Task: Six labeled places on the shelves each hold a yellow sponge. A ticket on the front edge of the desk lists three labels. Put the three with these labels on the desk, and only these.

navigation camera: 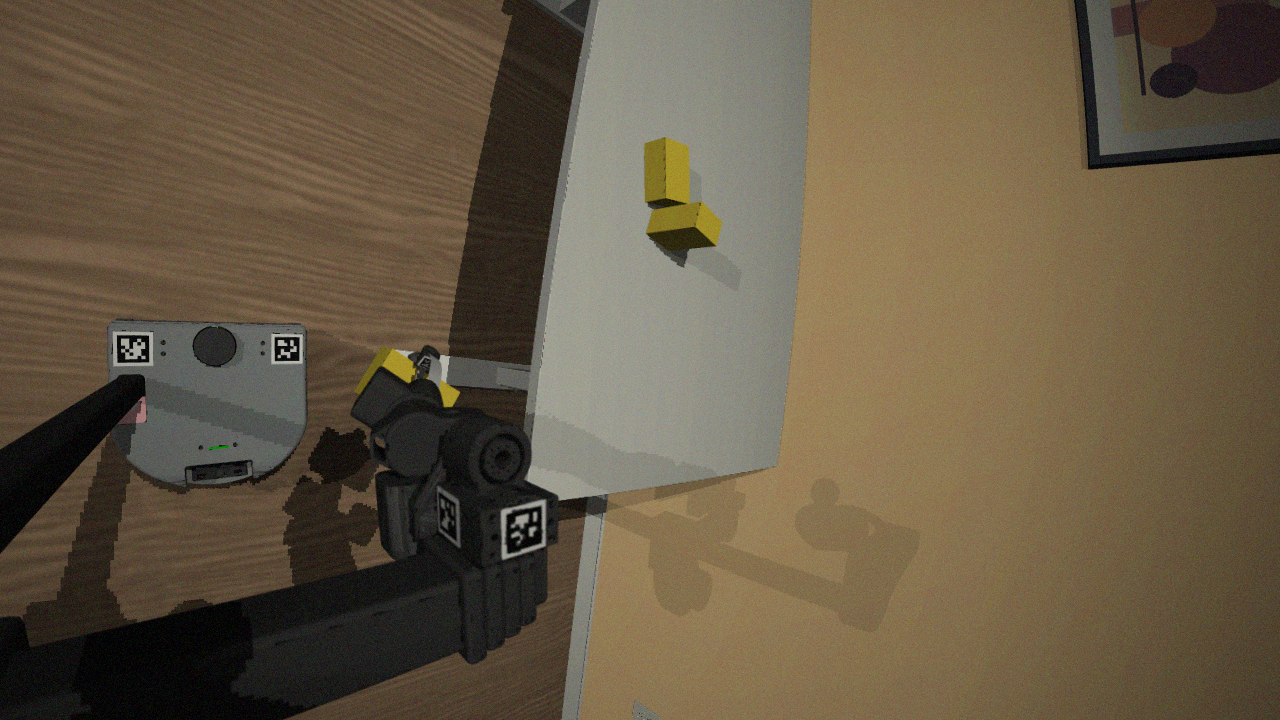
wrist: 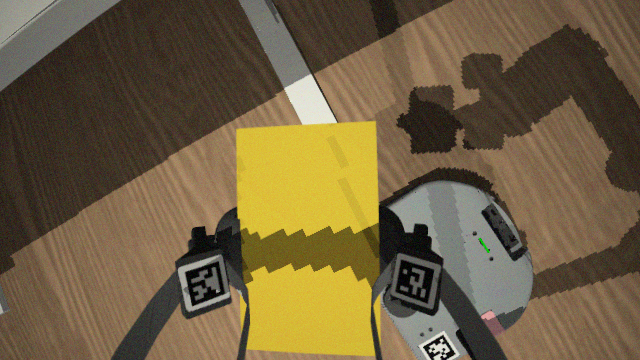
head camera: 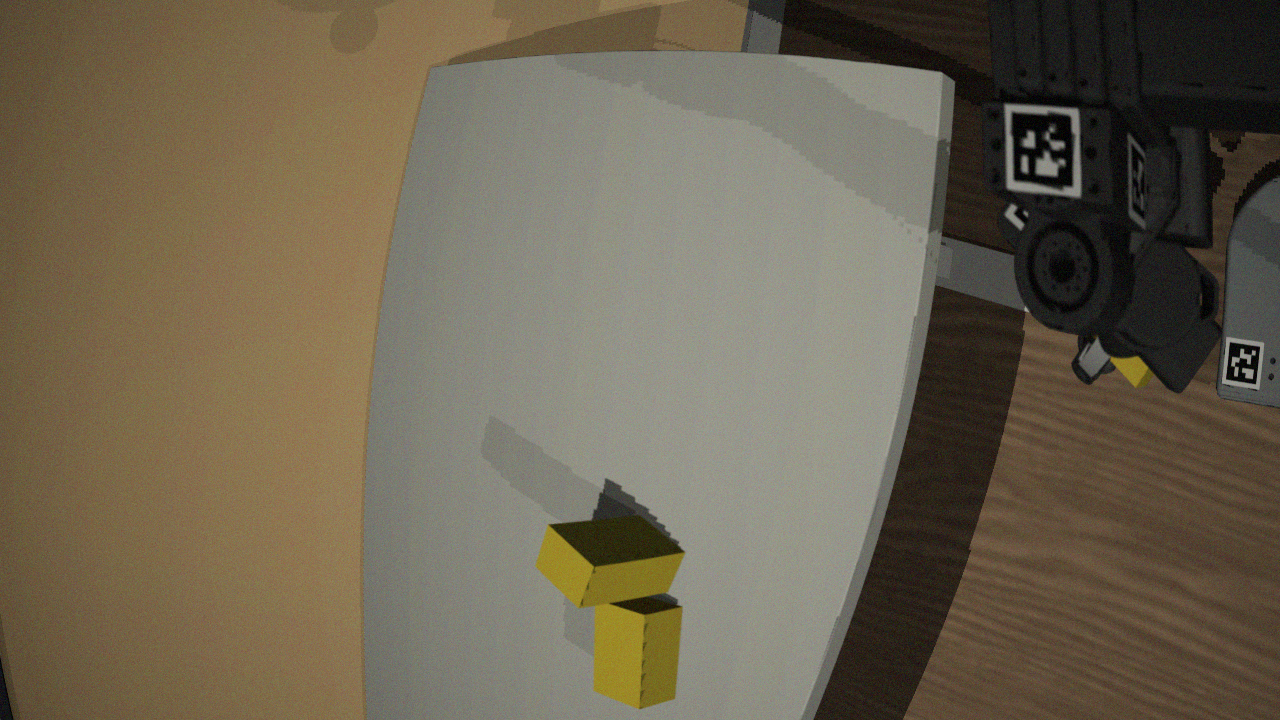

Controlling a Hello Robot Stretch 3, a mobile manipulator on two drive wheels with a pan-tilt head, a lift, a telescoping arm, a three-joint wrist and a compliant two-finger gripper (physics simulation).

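Seen in the pictures: gripper, between the fingertips: (wrist: 311,232); robot's base, origin of its link: (navigation camera: 215,344).
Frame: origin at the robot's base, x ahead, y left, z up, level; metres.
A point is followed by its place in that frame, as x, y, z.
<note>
My gripper (wrist: 311,232) @[-0.021, -0.205, 0.667] is shut on a yellow sponge (wrist: 307,190) @[-0.037, -0.221, 0.705] (head camera: 1133,369) @[0.016, -0.181, 0.704] (navigation camera: 383,365) @[0.009, -0.167, 0.704], one fingertip at each side of it. In the navigation camera view the gripper and its sponge are over the floor, off the front edge of the grey-white desk (head camera: 680,295) @[0.011, -0.605, 0.720] (navigation camera: 662,358) @[0.014, -0.624, 0.720]. Two more yellow sponges lie on the desk close together: one turned crosswise (head camera: 617,559) @[0.217, -0.572, 0.792] (navigation camera: 684,225) @[0.224, -0.569, 0.799], the other lengthwise (head camera: 637,653) @[0.311, -0.565, 0.765] (navigation camera: 666,170) @[0.315, -0.560, 0.765]. The ticket, its labels and the shelves do not show in these views.
My base (navigation camera: 210,394) @[-0.087, 0.009, 0.160] (wrist: 465,250) @[-0.154, -0.012, 0.159] stands on the wood floor beside the desk. A desk leg (navigation camera: 487,372) (wrist: 285,55) reaches out under the front edge. The tan wall (head camera: 196,358) @[0.142, -1.202, 1.004] (navigation camera: 984,358) @[0.041, -1.190, 1.176] is behind the desk, with a framed picture (navigation camera: 1199,71) @[0.643, -1.244, 1.578] on it.
</note>
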